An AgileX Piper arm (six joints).
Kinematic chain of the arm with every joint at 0, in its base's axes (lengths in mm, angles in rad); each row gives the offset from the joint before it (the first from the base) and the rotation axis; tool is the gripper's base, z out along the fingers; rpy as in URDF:
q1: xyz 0 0 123 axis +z
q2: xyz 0 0 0 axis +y
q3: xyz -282.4 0 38.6 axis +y
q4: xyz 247.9 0 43.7 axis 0.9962 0 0.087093
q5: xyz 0 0 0 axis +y
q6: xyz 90.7 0 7.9 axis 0.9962 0 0.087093
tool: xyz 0 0 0 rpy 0 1.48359 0
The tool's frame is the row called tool.
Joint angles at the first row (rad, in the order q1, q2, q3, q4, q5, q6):
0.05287, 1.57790, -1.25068, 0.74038, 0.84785, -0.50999
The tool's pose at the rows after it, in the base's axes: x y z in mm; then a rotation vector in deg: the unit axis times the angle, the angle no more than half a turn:
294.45 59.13 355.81 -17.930 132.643 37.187
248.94 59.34 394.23 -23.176 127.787 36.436
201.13 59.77 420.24 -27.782 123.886 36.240
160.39 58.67 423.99 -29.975 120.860 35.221
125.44 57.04 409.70 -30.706 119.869 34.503
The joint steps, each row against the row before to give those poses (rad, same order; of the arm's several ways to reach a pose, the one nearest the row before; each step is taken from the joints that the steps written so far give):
-0.00931, -0.17303, -0.00001, -0.02733, 0.04109, 0.00093
0.00002, -0.15551, -0.00001, -0.01454, 0.08505, 0.00000
-0.00001, -0.14653, 0.01017, -0.00239, 0.08652, 0.00095
-0.00005, -0.13909, 0.06937, 0.00002, 0.02448, -0.00944
0.00003, -0.13760, 0.11584, -0.00406, 0.00518, -0.00460

